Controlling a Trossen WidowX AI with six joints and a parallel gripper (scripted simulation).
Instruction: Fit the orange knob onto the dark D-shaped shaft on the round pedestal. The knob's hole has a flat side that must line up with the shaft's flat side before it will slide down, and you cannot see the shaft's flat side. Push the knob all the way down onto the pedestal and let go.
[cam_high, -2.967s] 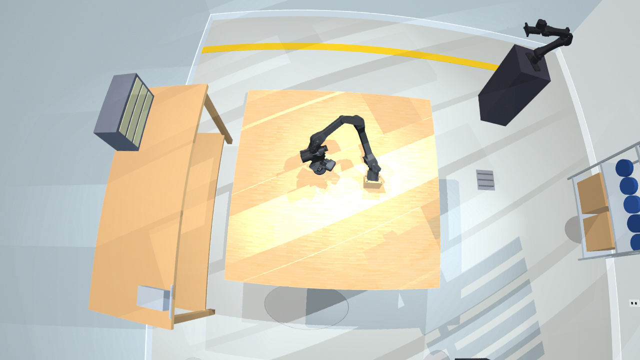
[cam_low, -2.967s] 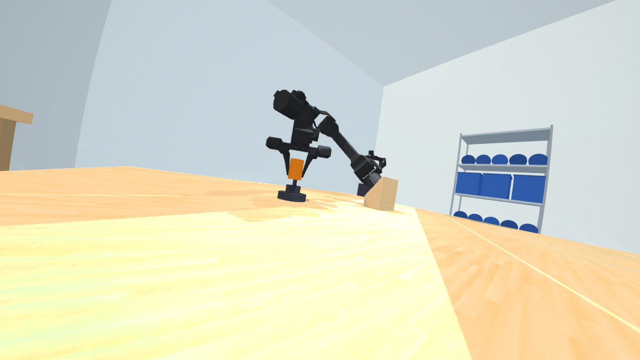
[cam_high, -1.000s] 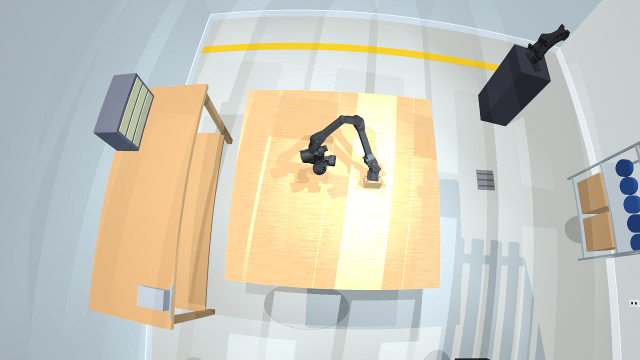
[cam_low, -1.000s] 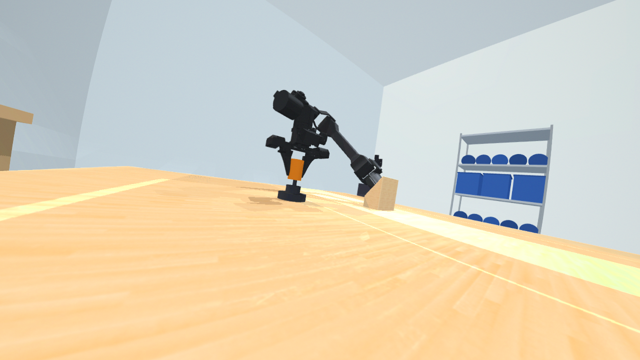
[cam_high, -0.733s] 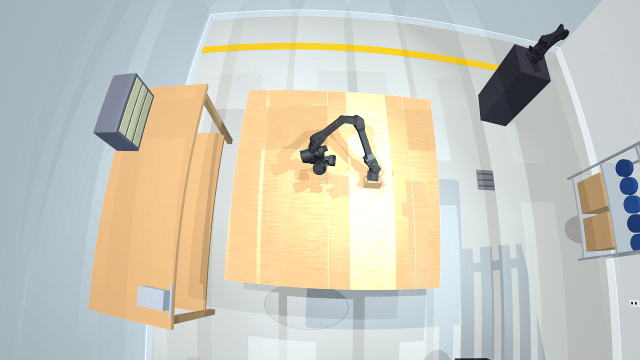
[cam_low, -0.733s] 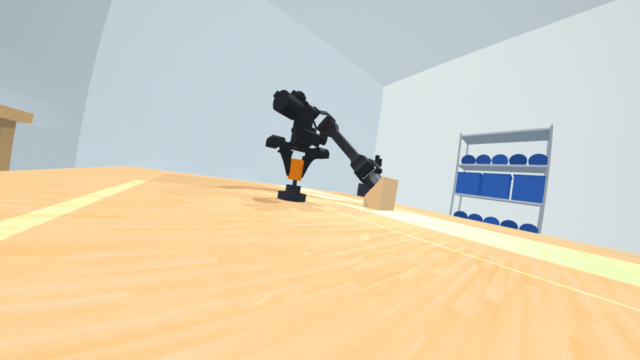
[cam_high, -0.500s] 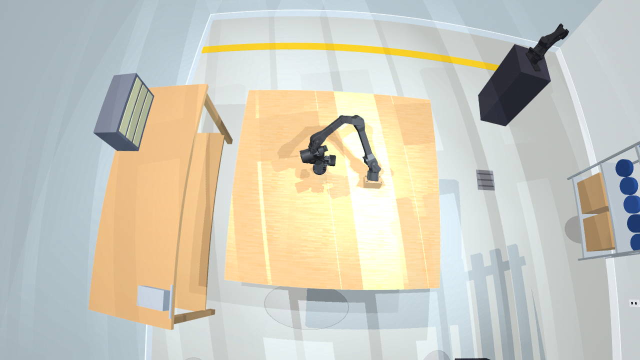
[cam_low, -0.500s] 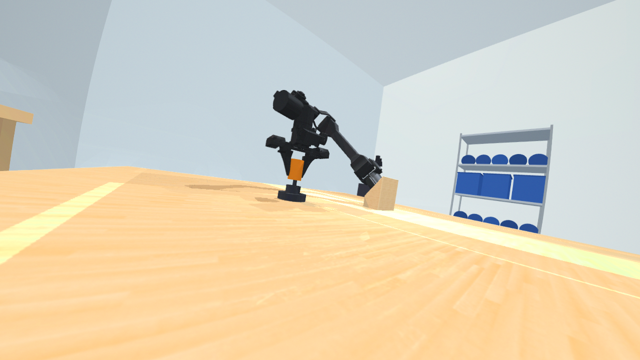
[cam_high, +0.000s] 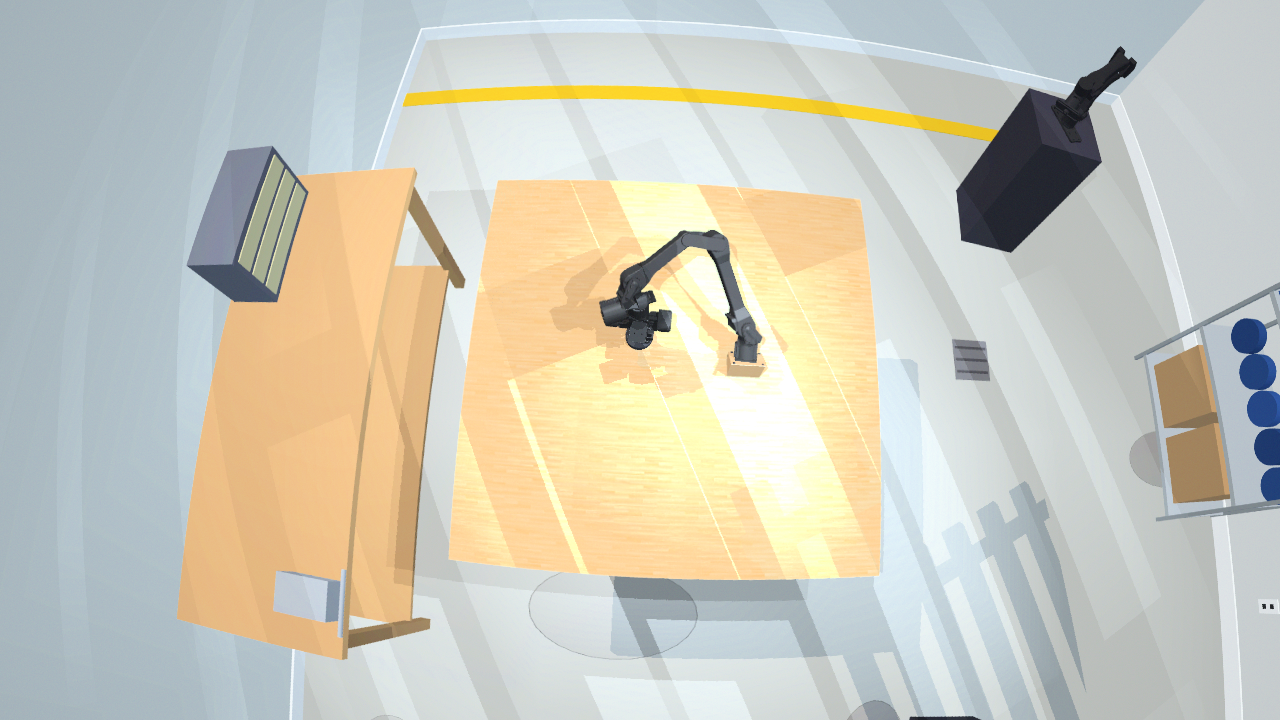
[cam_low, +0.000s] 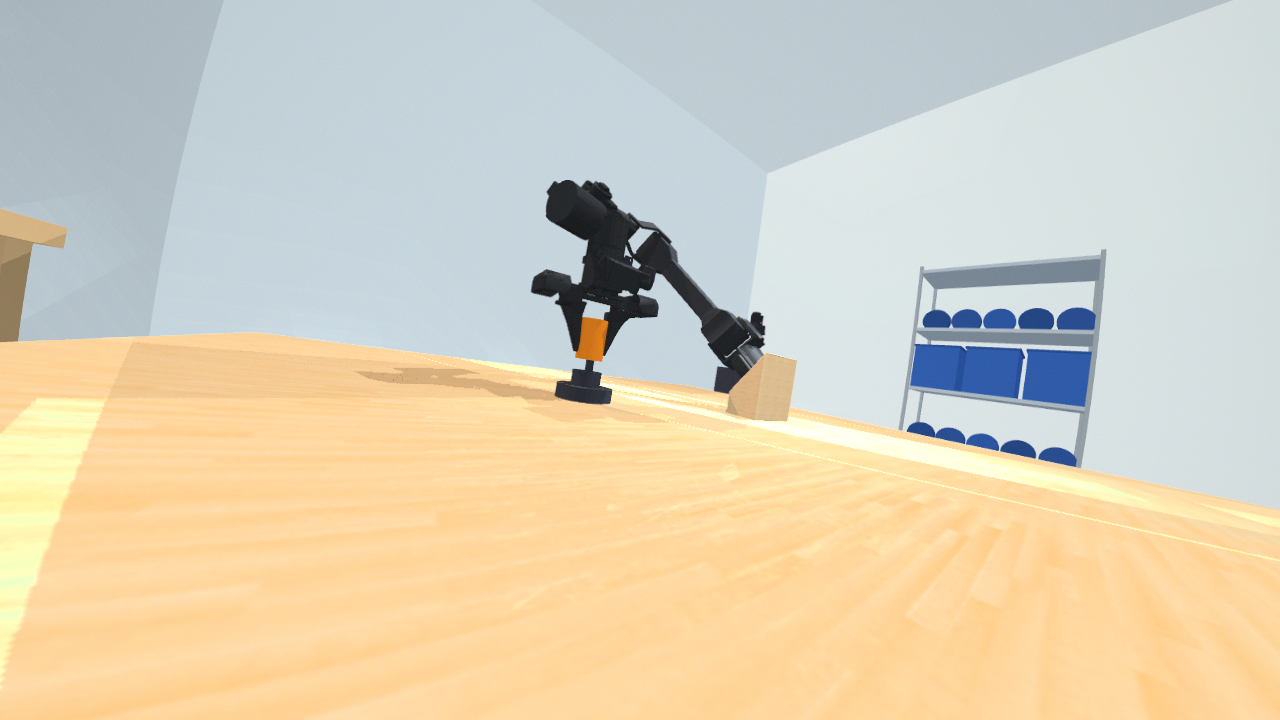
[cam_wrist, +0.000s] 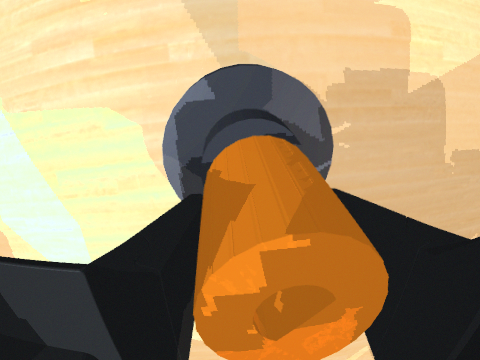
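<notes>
The orange knob lies 2 cm above my gripper tip. Also, from my gripper tip: dark pedestal: 4 cm below.
</notes>
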